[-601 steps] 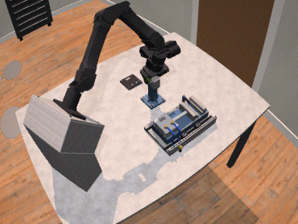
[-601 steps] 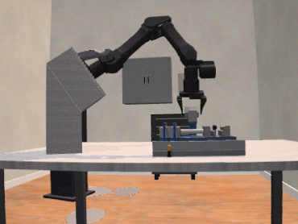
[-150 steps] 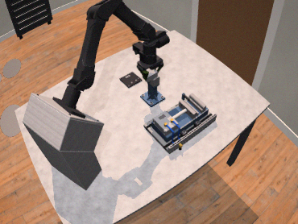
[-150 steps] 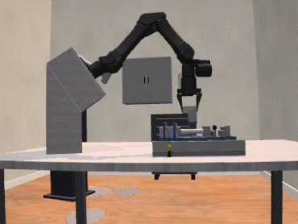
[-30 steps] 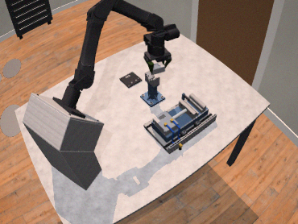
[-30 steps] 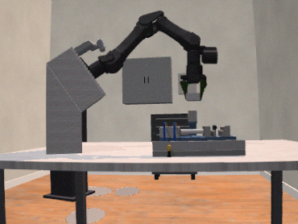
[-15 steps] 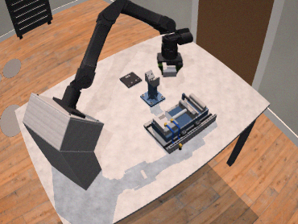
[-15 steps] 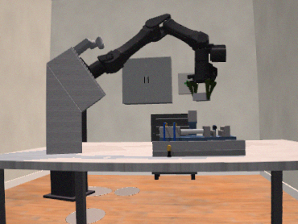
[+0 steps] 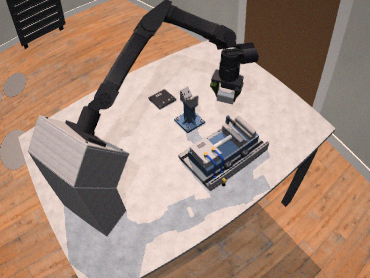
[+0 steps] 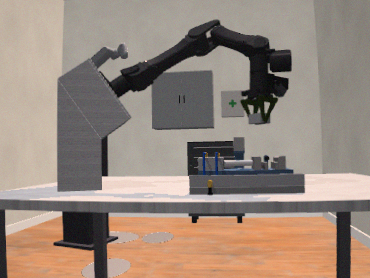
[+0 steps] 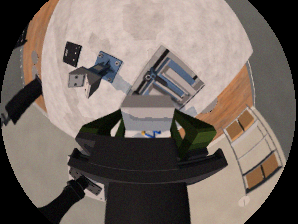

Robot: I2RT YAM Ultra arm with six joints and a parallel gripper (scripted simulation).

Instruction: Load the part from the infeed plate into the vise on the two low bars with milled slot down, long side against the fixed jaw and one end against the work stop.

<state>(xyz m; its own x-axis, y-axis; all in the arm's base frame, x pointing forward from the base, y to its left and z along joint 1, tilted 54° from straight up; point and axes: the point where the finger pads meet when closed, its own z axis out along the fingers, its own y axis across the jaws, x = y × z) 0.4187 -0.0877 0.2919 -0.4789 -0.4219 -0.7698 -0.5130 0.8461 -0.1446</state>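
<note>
Right now my hand is 7 cm to the left of the moving jaw and 13 cm above it. Also, from my hand: grey part (right at my hand); then fixed jaw (7 cm ahead, 5 cm to the right, 13 cm below); then air cylinder rod (5 cm behind, 8 cm to the right, 13 cm below).
</note>
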